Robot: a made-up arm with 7 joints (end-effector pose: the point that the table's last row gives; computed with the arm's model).
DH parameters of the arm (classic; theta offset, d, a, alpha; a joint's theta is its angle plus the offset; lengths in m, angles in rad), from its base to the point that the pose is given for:
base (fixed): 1.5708 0.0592 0 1.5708
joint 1: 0 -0.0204 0.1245 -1.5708
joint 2: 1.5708 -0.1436 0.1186 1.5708
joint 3: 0 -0.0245 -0.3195 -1.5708
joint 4: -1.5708 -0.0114 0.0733 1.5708
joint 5: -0.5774 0 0.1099 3.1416
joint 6: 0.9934 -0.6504 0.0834 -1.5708
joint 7: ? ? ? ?
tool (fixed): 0 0.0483 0 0
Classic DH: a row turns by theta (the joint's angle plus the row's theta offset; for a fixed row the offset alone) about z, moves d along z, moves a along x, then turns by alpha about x.
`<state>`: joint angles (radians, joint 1 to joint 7).
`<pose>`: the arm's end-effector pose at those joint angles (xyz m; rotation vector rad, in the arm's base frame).
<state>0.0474 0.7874 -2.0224 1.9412 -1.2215 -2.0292 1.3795</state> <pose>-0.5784 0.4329 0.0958 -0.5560 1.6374 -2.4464</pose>
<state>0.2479 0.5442 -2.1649 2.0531 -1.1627 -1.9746 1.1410</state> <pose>-0.4639 0.6058 0.1311 -0.1626 -1.9055 2.2794</pose>
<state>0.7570 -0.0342 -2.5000 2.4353 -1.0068 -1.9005 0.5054</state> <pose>0.1889 0.6477 0.3111 -0.9778 -1.0650 0.9939</pose>
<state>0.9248 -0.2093 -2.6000 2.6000 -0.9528 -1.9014 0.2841</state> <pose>0.3831 0.4817 0.2490 -0.9539 -0.5837 0.6811</pose>
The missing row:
joint 7: 1.5708 0.0241 0.2471 -1.5708
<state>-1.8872 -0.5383 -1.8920 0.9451 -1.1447 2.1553 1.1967</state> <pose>0.2187 0.3636 -0.7409 0.0576 0.0062 0.6978</pose>
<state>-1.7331 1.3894 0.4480 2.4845 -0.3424 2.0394 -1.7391</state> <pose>-0.4821 0.0650 0.0315 -1.4696 0.3573 2.1451</pose>
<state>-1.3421 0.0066 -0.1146 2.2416 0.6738 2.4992 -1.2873</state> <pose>-0.2258 0.1224 -0.6988 -2.5610 -0.6690 1.2905</pose>
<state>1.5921 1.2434 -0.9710 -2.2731 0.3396 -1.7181 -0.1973</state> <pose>0.7736 0.2102 -0.2261 -1.5338 0.1797 0.8685</pose>
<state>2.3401 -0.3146 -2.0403 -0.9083 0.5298 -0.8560 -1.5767</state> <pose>-0.6221 -0.6930 -0.5531 1.9804 -1.9137 -0.6053</pose>
